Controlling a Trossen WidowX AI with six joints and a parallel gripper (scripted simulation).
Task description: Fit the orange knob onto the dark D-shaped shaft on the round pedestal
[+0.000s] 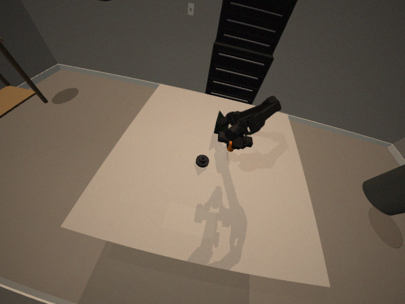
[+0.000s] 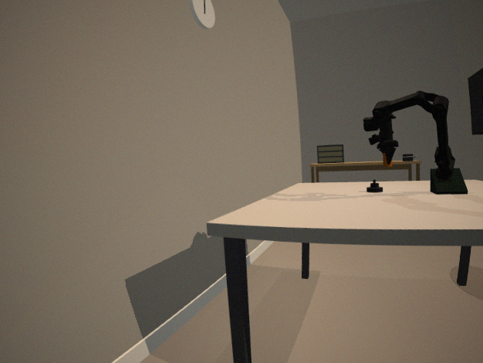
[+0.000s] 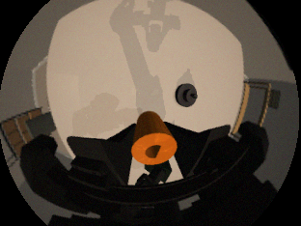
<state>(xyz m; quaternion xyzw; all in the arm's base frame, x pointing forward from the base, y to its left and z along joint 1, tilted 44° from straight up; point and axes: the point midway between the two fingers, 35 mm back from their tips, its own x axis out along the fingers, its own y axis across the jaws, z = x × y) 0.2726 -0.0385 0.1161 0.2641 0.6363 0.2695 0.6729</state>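
My gripper tip is 150 mm to the left of the dark round pedestal, 110 mm above it and 40 mm short of it. The rest, counted from my gripper tip: orange knob 20 mm above.
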